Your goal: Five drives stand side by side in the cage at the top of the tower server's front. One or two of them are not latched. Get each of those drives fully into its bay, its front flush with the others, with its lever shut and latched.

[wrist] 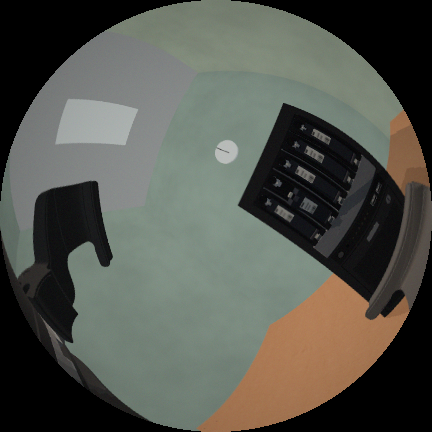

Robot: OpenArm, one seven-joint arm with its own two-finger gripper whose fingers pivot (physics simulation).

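Observation:
The tower server (367,265) lies slanted across the right of the wrist view, its black front showing. Its cage holds five dark drives in a row. Four of them, the uppermost (320,136), second (314,154), third (305,174) and lowest in view (284,213), look alike, with pale labels in line. The fourth from the top (308,205) looks different: its label sits farther right, and a small bright part shows beside it. Its lever appears to stand out, but its exact depth is unclear. My gripper (209,245) is wide open and empty, away from the drives; its right finger overlaps the tower's lower front.
A grey strip (327,242) crosses the tower front beside the drives, with ports and a button panel beyond it. A white disc (226,152) with a dark line shows left of the tower. A grey surface with a pale rectangle (96,122) is at upper left; an orange-brown surface (310,350) is at lower right.

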